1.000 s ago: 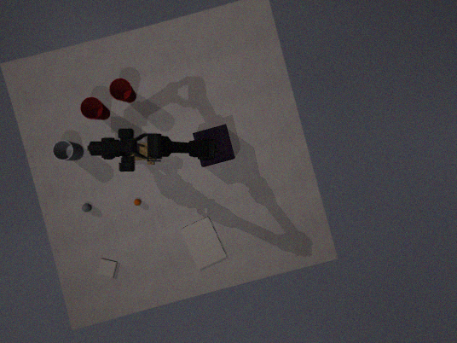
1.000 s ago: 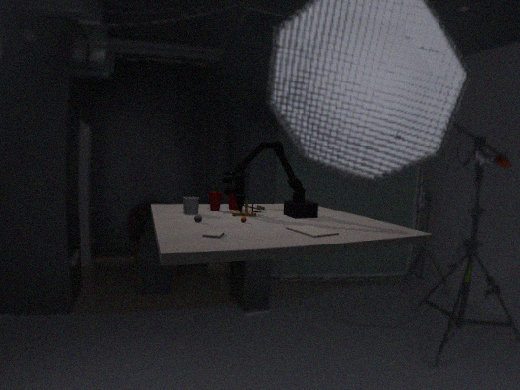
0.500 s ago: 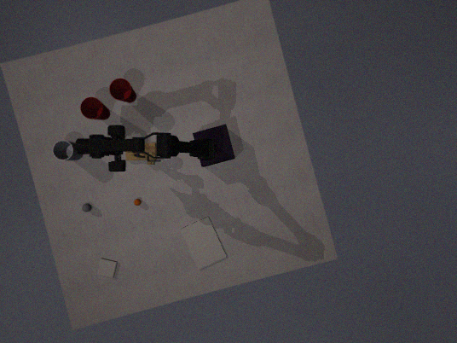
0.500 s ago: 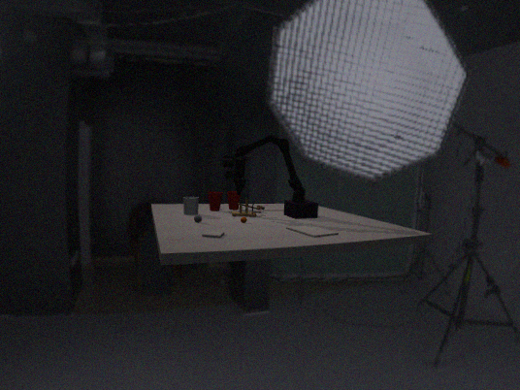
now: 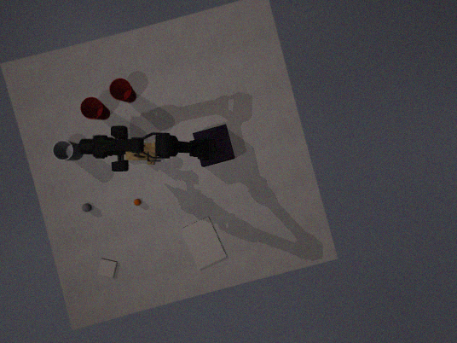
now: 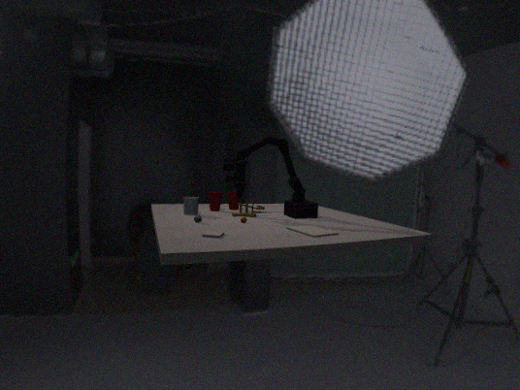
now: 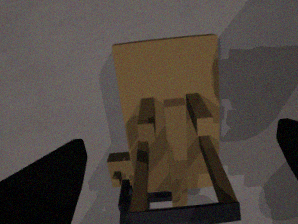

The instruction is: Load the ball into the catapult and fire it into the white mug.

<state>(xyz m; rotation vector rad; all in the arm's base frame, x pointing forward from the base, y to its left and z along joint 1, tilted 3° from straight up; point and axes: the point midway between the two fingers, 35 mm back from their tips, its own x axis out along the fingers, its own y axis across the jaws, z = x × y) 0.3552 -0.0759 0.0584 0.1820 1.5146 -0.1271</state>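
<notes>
Now: gripper tip 30 mm short of the orange ball, 240 mm to the right of it and 90 mm above it. Round my gripper tip: white mug (280 mm ahead, 60 mm to the right, 80 mm below); wooden catapult (70 mm behind, 30 mm to the left, 50 mm below); small grey ball (270 mm ahead, 210 mm to the left, 90 mm below).
</notes>
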